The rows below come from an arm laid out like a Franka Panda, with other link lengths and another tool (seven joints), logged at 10 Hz.
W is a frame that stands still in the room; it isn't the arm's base.
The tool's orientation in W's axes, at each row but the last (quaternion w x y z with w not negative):
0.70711, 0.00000, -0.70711, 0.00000
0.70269, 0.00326, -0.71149, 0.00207
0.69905, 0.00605, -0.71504, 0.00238
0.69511, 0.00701, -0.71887, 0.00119
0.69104, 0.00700, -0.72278, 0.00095
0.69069, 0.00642, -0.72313, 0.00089
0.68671, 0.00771, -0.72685, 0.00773
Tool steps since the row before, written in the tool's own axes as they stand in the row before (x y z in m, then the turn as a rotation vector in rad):
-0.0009, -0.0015, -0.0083, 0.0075, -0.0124, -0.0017
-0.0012, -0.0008, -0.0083, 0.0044, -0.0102, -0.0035
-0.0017, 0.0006, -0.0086, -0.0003, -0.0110, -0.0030
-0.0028, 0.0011, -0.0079, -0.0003, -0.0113, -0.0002
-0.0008, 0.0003, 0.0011, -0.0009, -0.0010, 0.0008
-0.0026, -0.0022, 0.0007, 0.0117, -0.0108, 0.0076
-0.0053, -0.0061, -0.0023, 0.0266, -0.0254, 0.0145
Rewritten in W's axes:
0.0083, -0.0015, -0.0009, 0.0017, -0.0124, 0.0075
0.0083, -0.0007, -0.0011, 0.0035, -0.0102, 0.0044
0.0086, 0.0007, -0.0015, 0.0031, -0.0110, -0.0003
0.0080, 0.0012, -0.0025, 0.0003, -0.0113, -0.0004
-0.0011, 0.0003, -0.0008, -0.0007, -0.0010, -0.0009
-0.0006, -0.0022, -0.0026, -0.0080, -0.0110, 0.0113
0.0027, -0.0060, -0.0052, -0.0154, -0.0257, 0.0258

